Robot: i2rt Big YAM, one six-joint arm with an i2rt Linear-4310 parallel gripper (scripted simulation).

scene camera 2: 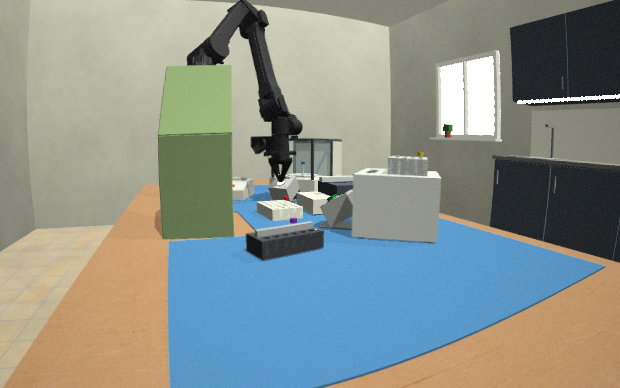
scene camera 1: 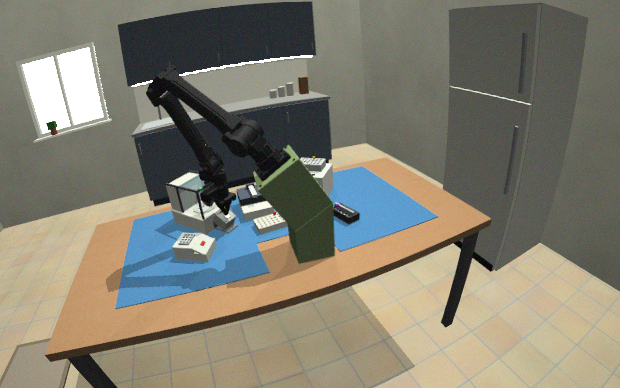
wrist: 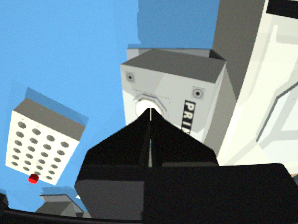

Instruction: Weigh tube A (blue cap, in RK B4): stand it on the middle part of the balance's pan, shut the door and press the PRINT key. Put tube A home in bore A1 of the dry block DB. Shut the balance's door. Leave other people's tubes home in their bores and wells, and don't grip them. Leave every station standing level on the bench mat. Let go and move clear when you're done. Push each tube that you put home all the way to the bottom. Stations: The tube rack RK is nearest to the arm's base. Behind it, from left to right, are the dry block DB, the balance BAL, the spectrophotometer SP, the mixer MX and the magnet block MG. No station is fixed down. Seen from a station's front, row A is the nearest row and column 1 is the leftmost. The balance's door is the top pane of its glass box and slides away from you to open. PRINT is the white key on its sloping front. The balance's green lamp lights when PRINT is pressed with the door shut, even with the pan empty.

Labels:
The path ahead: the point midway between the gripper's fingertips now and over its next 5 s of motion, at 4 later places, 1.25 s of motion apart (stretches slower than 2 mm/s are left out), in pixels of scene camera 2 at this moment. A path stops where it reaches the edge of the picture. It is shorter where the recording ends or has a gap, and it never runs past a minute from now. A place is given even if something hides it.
The gripper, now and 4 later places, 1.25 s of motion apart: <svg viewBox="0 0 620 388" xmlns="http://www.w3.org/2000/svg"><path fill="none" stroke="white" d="M280 182L280 168L280 153L280 136L280 120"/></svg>

